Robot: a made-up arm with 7 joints.
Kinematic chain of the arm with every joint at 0, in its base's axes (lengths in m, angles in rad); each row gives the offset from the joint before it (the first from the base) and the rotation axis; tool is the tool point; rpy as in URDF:
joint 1: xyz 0 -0.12 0.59 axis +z
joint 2: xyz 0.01 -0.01 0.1 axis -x
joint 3: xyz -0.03 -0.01 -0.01 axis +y
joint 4: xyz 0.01 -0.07 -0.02 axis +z
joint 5: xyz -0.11 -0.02 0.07 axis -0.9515 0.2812 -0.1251
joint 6: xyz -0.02 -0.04 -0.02 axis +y
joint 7: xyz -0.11 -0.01 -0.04 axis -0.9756 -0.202 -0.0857
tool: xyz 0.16 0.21 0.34 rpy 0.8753 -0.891 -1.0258
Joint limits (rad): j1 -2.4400..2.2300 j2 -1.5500..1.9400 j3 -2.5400..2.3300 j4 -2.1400..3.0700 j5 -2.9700..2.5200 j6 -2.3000..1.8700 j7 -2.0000..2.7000
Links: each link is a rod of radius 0.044 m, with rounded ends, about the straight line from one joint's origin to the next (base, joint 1, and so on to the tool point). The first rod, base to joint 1, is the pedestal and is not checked.
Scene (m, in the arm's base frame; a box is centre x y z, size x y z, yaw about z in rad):
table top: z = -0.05
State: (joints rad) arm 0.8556 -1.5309 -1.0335 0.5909 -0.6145 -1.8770 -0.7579
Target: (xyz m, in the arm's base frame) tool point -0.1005 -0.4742 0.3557
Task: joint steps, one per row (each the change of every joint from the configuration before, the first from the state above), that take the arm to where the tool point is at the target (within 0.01 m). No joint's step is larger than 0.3 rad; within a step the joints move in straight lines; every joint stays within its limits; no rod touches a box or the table.
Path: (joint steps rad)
1: 0.2296 0.1863 0.1811 -0.0203 -0.0269 -0.0586 0.1595
2: 0.2297 0.1863 0.1810 -0.0203 -0.0269 -0.0587 0.1595
3: 0.2296 0.1863 0.1811 -0.0203 -0.0269 -0.0586 0.1594

